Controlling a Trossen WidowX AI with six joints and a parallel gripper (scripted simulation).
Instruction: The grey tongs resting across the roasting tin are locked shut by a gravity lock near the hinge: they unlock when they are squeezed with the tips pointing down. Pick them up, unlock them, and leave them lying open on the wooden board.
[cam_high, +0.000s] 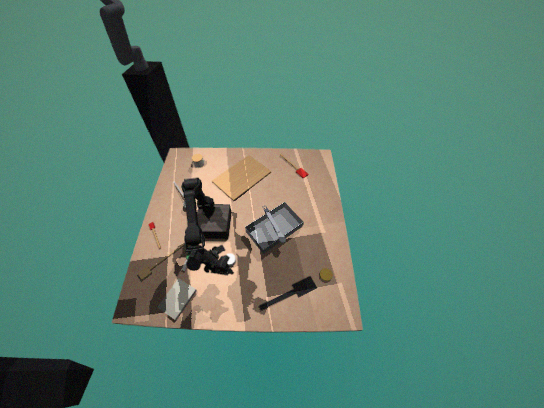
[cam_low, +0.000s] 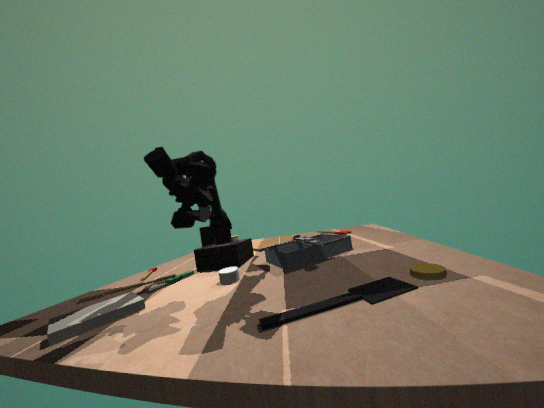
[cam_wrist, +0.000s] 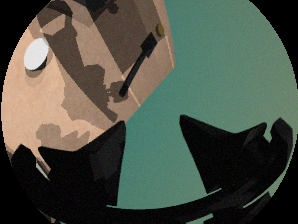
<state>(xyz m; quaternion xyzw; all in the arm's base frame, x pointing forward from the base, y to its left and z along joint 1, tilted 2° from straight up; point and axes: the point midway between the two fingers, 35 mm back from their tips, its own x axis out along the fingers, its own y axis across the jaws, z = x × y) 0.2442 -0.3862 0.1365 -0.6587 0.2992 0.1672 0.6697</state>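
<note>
My gripper tip is 14 cm short of the roasting tin, 39 cm to the right of it and 20 cm above it. From my gripper tip the other things lie so: white block: 29 cm behind, 13 cm to the right, 21 cm below; then black spatula: 30 cm ahead, 2 cm to the left, 22 cm below; then white cylinder: 7 cm behind, 14 cm to the left, 21 cm below.
</note>
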